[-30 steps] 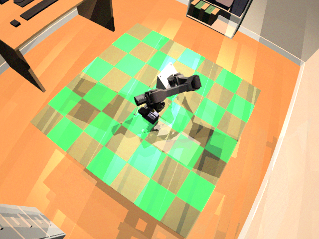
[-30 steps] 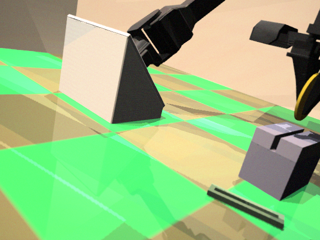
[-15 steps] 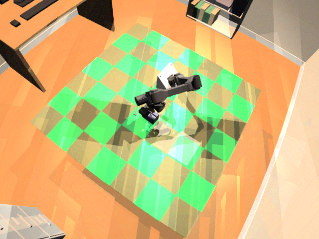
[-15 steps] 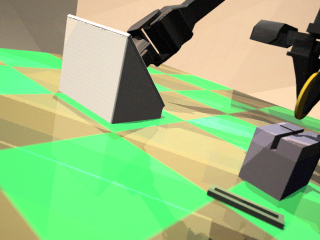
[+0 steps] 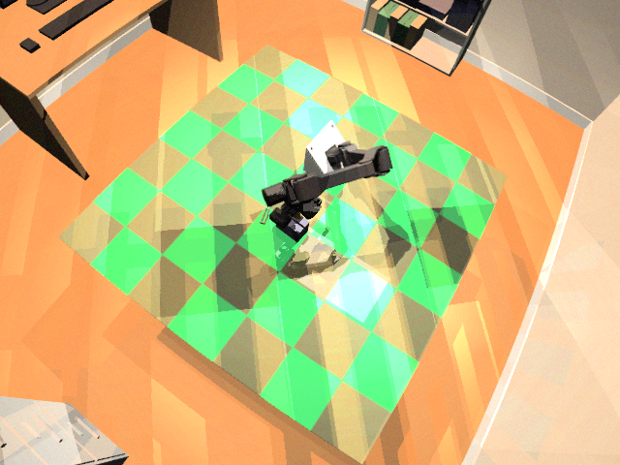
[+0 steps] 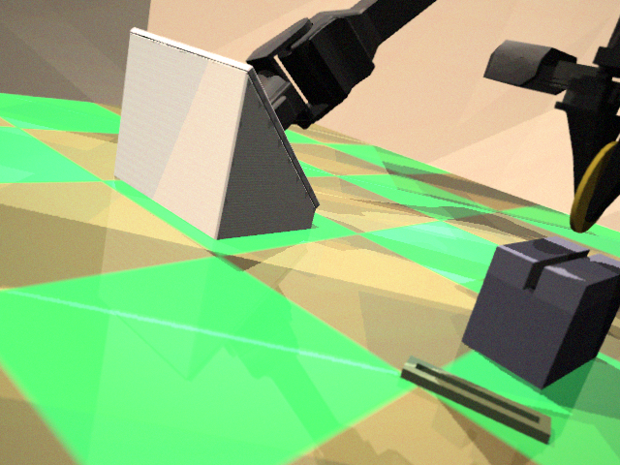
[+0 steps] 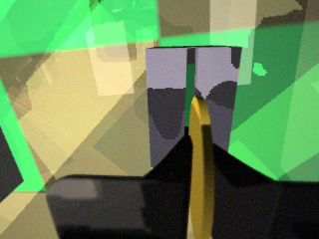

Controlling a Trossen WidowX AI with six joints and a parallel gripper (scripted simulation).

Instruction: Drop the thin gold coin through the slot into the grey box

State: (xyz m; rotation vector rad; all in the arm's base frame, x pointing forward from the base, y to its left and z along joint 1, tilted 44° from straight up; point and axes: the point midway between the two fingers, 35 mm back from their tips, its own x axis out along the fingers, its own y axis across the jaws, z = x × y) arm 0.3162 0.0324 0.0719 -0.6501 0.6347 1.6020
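My gripper tip is now 20 mm below the coin.
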